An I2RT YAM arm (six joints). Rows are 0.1 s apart.
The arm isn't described. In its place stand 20 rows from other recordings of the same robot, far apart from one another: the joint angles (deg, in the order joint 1, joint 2, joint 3, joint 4, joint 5, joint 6), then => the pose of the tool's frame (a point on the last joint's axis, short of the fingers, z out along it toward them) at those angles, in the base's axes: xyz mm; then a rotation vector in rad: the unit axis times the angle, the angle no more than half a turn.
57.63 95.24 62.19 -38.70 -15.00 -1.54 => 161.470 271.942 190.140 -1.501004 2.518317 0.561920
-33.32 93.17 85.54 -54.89 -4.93 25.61 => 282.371 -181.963 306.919 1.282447 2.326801 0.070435
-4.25 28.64 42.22 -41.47 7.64 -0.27 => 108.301 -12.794 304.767 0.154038 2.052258 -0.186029
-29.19 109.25 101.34 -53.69 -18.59 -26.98 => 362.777 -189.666 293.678 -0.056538 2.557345 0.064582
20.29 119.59 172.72 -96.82 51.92 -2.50 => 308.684 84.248 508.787 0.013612 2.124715 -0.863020
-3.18 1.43 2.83 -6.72 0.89 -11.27 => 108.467 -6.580 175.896 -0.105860 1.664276 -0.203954
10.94 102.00 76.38 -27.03 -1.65 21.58 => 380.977 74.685 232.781 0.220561 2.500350 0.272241
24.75 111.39 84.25 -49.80 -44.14 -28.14 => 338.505 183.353 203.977 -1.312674 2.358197 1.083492
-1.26 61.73 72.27 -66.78 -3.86 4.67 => 185.722 -1.688 358.765 0.105966 2.550458 0.109021
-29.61 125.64 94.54 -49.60 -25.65 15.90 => 382.984 -199.928 148.181 1.059123 2.662242 0.619684
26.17 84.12 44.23 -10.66 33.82 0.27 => 264.728 108.013 185.048 -0.271465 2.300757 -0.492769
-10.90 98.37 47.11 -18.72 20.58 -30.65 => 287.597 -68.126 120.297 -0.401375 2.841684 -0.666486
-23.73 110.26 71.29 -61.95 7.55 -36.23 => 290.084 -132.628 146.421 0.335152 -2.891615 0.027333
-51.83 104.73 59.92 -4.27 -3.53 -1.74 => 233.453 -293.439 155.961 1.013891 2.236531 -0.345290
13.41 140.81 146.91 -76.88 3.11 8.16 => 484.786 113.596 262.575 -0.115464 2.799673 0.014056
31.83 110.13 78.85 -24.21 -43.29 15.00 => 333.770 235.920 203.113 -0.698654 2.529243 1.269804
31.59 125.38 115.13 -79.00 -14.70 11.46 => 358.177 230.872 235.769 0.533305 -2.989918 -0.371728
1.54 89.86 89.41 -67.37 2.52 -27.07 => 306.112 6.664 334.117 -0.672397 2.685255 -0.179265
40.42 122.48 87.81 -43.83 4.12 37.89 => 320.824 269.876 138.876 -0.054239 2.938439 0.104886
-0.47 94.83 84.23 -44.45 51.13 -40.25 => 349.035 -30.581 311.506 -0.502015 2.506505 -1.410536
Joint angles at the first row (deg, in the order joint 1, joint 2, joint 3, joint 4, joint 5, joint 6):
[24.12 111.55 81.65 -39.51 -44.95 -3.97]
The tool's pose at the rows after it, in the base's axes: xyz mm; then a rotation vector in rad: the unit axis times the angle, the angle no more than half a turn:
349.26 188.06 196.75 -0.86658 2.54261 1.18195
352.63 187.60 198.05 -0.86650 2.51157 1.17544
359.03 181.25 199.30 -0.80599 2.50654 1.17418
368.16 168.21 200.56 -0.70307 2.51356 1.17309
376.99 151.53 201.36 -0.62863 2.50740 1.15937
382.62 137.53 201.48 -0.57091 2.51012 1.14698
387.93 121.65 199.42 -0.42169 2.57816 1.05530
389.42 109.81 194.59 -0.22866 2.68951 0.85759
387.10 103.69 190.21 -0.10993 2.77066 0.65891
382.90 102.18 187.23 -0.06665 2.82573 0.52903
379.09 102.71 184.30 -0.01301 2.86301 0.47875
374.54 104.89 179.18 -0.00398 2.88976 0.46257
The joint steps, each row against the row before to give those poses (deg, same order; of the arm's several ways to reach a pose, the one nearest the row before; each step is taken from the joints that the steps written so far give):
[0.55 0.00 0.00 1.07 0.00 0.05]
[-0.27 -0.03 0.00 1.75 0.00 0.06]
[-1.20 0.01 0.00 1.75 0.00 1.97]
[-2.21 0.00 0.00 1.66 0.00 2.91]
[-2.64 -0.01 0.00 1.01 0.00 0.89]
[-2.12 0.00 0.00 0.17 0.07 0.46]
[-2.08 0.01 0.00 -0.50 4.41 3.52]
[-1.00 0.02 0.00 -2.03 9.42 4.72]
[-0.09 0.00 -0.02 -2.73 8.70 2.45]
[0.37 0.00 -0.03 -2.69 5.29 0.70]
[0.39 0.00 -0.35 -1.45 2.16 1.94]
[0.53 0.00 -1.00 -0.39 0.59 0.62]

